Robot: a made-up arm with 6 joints.
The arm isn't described. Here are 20 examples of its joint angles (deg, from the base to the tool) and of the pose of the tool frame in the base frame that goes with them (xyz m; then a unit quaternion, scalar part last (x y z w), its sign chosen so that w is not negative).
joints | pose
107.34 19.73 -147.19 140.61 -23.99 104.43 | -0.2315 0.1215 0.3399 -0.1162 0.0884 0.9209 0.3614
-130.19 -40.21 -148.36 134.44 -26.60 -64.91 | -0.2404 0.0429 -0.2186 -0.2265 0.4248 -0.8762 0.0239
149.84 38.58 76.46 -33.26 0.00 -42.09 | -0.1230 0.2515 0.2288 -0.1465 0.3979 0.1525 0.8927
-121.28 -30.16 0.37 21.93 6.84 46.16 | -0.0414 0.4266 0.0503 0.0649 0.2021 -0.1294 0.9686
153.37 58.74 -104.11 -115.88 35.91 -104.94 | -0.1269 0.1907 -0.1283 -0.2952 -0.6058 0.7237 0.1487
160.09 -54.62 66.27 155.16 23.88 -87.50 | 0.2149 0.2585 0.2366 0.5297 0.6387 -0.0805 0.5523
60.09 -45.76 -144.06 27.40 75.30 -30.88 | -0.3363 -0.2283 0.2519 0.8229 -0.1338 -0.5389 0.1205
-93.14 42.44 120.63 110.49 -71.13 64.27 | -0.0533 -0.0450 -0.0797 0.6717 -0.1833 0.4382 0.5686
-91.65 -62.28 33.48 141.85 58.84 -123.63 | 0.1019 0.3355 -0.2851 -0.3168 0.7296 -0.1952 0.5737
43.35 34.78 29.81 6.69 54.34 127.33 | -0.2783 -0.1942 0.0039 -0.5181 -0.0638 0.5351 0.6643
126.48 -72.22 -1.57 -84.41 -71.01 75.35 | 0.1475 0.1270 0.3927 0.1372 0.7686 0.4401 0.4435
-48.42 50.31 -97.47 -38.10 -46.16 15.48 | -0.1124 -0.2714 -0.0709 0.6456 0.4828 -0.5409 0.2398
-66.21 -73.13 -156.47 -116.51 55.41 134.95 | -0.2660 -0.0636 -0.1276 0.0083 -0.4391 0.8554 0.2744
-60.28 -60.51 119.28 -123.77 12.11 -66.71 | 0.0525 0.0488 0.0128 -0.1537 -0.7318 -0.4830 0.4555
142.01 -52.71 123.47 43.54 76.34 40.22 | -0.1074 0.3271 -0.0427 -0.3966 0.7951 -0.4040 0.2173
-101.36 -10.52 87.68 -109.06 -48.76 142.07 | 0.2299 0.0069 -0.0566 -0.2059 0.1263 -0.9157 0.3211
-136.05 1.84 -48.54 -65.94 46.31 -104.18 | -0.1723 0.0726 0.0184 0.6126 0.0334 0.7797 0.1250
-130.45 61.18 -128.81 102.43 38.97 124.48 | -0.1063 0.1450 -0.0635 -0.0596 0.4956 0.7281 0.4699
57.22 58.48 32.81 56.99 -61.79 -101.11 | -0.0120 -0.1447 0.2837 0.3231 -0.2420 -0.6952 0.5947
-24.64 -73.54 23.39 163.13 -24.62 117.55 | -0.0498 -0.2848 -0.0901 0.7939 -0.1626 0.2230 0.5418
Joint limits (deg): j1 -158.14..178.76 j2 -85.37..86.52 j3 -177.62..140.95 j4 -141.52..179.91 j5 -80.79..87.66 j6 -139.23..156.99
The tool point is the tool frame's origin. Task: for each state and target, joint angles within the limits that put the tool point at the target. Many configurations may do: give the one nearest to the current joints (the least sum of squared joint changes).
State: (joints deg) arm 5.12 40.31 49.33 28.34 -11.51 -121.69
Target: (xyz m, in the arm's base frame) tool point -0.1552 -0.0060 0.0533
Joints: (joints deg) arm -17.05 18.45 29.11 -4.24 -23.01 -139.23
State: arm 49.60 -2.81 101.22 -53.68 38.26 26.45
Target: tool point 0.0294 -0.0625 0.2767
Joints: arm 57.66 12.54 94.37 -57.82 47.94 29.46
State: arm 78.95 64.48 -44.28 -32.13 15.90 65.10
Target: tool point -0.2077 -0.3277 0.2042
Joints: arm 26.73 74.64 -40.43 -35.23 30.35 51.25
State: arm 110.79 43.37 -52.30 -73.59 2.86 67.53
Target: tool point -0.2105 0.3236 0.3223
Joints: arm 134.09 48.49 -64.43 -75.68 4.89 59.70
